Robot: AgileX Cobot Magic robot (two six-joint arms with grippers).
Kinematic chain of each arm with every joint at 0, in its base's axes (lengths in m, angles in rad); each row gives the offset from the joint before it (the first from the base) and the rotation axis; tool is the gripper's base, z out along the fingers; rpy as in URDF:
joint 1: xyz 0 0 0.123 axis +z
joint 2: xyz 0 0 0 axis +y
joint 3: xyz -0.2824 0 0.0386 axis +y
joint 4: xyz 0.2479 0 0.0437 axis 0.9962 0 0.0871
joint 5: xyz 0 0 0 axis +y
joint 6: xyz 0.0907 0 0.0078 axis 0.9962 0 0.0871
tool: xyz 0 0 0 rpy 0 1.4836 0
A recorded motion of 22 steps. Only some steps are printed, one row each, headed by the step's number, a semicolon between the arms.
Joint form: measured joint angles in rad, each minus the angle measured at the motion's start. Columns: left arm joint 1, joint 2, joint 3, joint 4, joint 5, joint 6; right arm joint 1, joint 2, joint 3, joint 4, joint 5, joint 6.
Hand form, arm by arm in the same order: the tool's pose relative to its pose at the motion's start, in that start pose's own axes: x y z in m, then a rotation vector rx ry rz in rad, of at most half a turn. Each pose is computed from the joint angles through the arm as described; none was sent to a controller.
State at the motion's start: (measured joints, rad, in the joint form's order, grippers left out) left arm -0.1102 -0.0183 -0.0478 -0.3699 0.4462 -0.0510; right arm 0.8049 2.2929 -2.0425 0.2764 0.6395 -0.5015
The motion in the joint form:
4: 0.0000 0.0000 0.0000 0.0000 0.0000 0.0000; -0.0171 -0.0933 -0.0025 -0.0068 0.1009 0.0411
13: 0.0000 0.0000 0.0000 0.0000 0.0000 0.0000; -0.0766 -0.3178 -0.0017 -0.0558 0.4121 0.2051
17: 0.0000 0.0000 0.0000 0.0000 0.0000 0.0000; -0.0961 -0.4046 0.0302 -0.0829 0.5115 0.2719
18: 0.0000 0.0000 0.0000 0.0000 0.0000 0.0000; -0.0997 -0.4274 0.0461 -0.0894 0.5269 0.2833
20: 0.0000 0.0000 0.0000 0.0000 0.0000 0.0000; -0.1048 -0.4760 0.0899 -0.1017 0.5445 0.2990
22: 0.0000 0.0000 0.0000 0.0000 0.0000 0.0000; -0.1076 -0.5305 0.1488 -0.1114 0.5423 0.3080
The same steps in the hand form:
4: 0.0000 0.0000 0.0000 0.0000 0.0000 0.0000; -0.0172 -0.0050 -0.0438 -0.0056 0.0017 0.0314
13: 0.0000 0.0000 0.0000 0.0000 0.0000 0.0000; -0.0320 -0.0160 -0.1550 0.0029 0.0920 0.1656
17: 0.0000 0.0000 0.0000 0.0000 0.0000 0.0000; -0.0270 -0.0159 -0.1921 0.0205 0.1417 0.2244
18: 0.0000 0.0000 0.0000 0.0000 0.0000 0.0000; -0.0248 -0.0153 -0.1999 0.0257 0.1516 0.2346
20: 0.0000 0.0000 0.0000 0.0000 0.0000 0.0000; -0.0194 -0.0129 -0.2141 0.0361 0.1673 0.2482
22: 0.0000 0.0000 0.0000 0.0000 0.0000 0.0000; -0.0128 -0.0092 -0.2271 0.0466 0.1723 0.2557

